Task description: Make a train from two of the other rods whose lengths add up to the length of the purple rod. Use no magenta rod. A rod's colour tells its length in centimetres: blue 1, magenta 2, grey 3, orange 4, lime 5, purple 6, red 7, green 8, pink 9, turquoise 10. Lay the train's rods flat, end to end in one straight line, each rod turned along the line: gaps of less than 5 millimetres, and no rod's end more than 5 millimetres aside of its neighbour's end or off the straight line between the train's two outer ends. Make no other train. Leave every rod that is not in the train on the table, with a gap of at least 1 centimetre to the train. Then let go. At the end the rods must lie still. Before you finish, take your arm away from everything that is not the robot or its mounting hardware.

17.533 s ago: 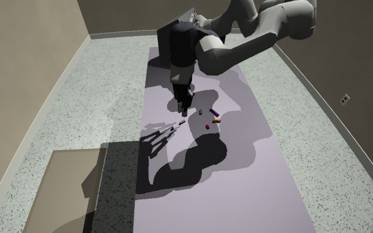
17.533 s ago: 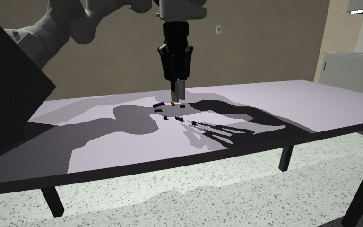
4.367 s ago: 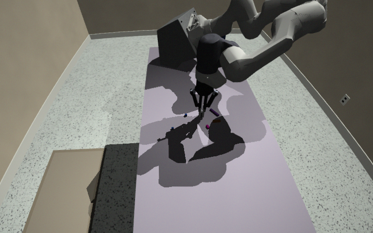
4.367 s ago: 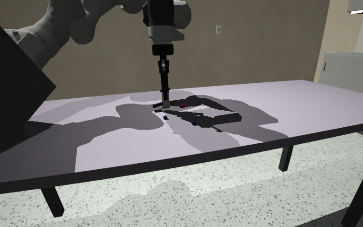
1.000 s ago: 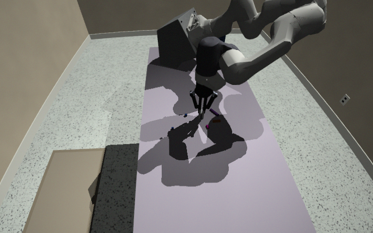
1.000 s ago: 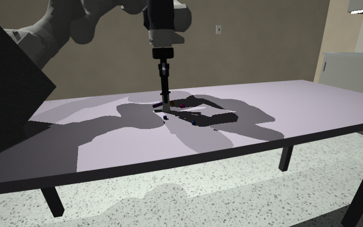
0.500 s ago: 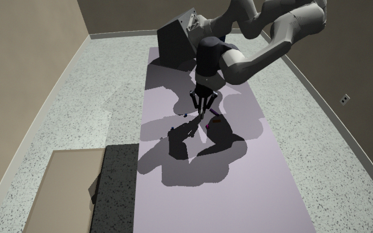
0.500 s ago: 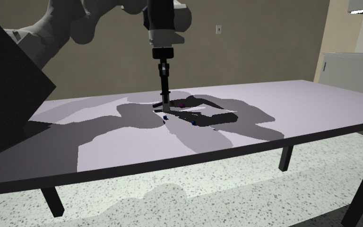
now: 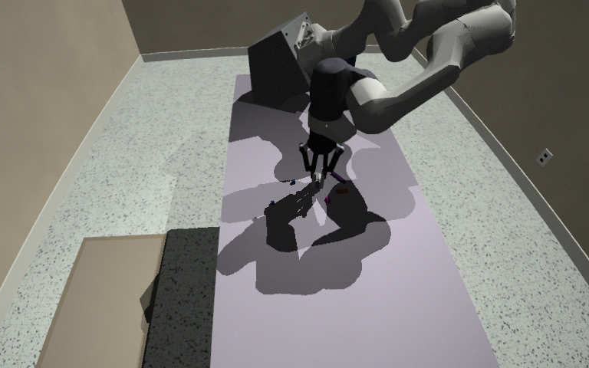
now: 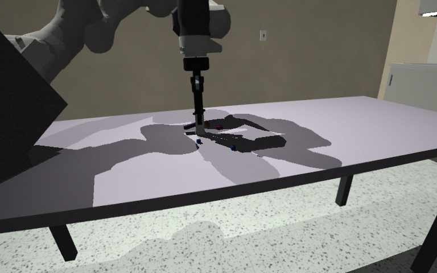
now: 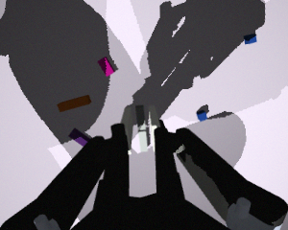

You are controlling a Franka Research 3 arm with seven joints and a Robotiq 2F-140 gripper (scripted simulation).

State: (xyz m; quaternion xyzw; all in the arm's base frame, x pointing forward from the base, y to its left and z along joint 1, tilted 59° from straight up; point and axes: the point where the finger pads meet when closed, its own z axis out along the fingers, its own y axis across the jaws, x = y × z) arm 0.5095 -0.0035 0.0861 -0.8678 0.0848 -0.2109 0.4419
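Right now my hand is 6 cm short of the magenta rod, 4 cm to the right of it and 3 cm above it. Round my hand: purple rod 7 cm to the left, 4 cm behind, 3 cm below; then orange rod 8 cm to the left, 3 cm below, 2 cm ahead.
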